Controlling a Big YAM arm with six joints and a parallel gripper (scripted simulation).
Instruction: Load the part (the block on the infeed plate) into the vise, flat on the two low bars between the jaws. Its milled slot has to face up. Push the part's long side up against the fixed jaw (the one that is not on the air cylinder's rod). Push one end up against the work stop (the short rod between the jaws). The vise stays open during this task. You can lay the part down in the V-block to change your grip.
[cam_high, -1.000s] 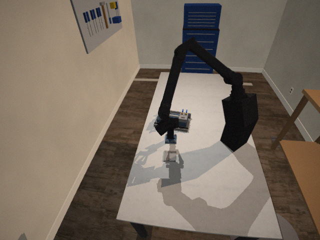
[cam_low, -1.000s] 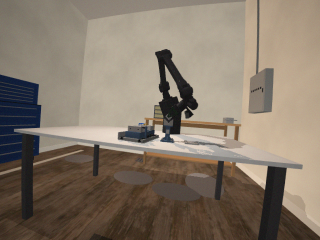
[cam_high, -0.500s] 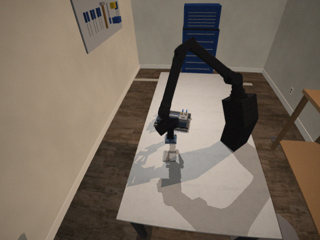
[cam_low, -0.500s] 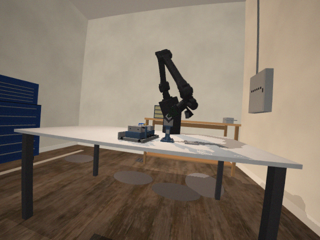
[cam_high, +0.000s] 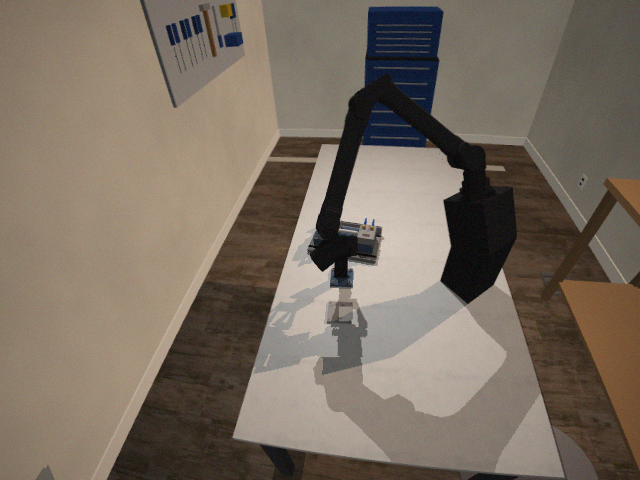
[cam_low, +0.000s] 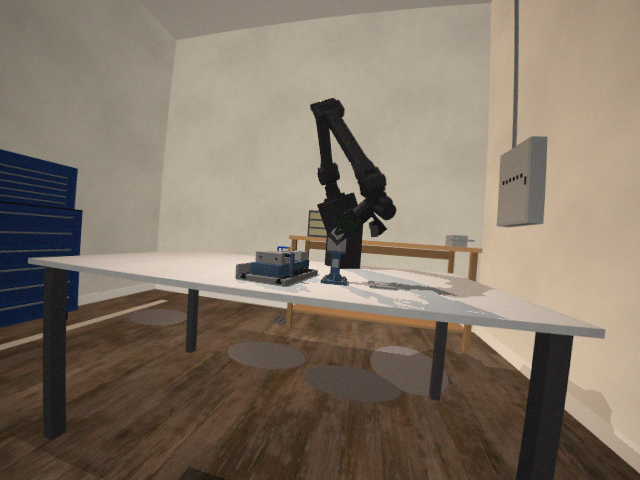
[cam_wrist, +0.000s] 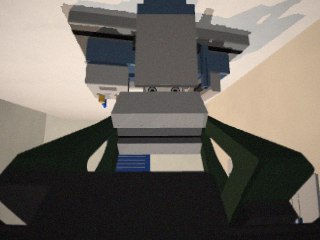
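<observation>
Right now my hand is 120 mm above the post. The rest, counted from my hand: air cylinder rod 190 mm to the right, 100 mm below, 40 mm behind; then work stop rod 170 mm to the right, 90 mm below, 60 mm ahead; then part right at my hand.
</observation>
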